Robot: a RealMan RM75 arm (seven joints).
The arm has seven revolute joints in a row. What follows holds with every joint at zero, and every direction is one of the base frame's. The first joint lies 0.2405 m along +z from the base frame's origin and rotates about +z. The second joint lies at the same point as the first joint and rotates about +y. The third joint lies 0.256 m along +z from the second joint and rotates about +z. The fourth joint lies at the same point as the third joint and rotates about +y. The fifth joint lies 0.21 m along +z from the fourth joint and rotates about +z. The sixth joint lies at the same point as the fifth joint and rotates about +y. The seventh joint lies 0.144 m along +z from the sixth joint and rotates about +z. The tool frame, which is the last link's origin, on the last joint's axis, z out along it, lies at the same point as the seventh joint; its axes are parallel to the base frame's.
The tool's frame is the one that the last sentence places.
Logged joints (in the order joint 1, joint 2, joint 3, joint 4, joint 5, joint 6, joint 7), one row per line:
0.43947 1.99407 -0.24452 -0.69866 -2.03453 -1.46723 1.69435
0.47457 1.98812 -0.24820 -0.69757 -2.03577 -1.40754 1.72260
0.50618 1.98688 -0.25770 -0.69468 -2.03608 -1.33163 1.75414
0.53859 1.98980 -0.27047 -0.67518 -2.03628 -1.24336 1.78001
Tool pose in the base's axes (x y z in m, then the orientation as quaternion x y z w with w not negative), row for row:
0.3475 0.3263 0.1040 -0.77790 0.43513 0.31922 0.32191
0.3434 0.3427 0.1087 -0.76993 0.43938 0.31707 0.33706
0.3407 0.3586 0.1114 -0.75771 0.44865 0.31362 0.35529
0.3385 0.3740 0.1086 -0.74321 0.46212 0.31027 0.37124
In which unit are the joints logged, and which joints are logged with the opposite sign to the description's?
The joints are logged in radians. Opposite sign: none.
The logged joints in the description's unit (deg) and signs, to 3 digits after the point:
25.180 114.252 -14.010 -40.030 -116.570 -84.066 97.079
27.191 113.911 -14.221 -39.968 -116.641 -80.646 98.698
29.002 113.840 -14.765 -39.802 -116.659 -76.297 100.505
30.859 114.007 -15.497 -38.685 -116.670 -71.239 101.987

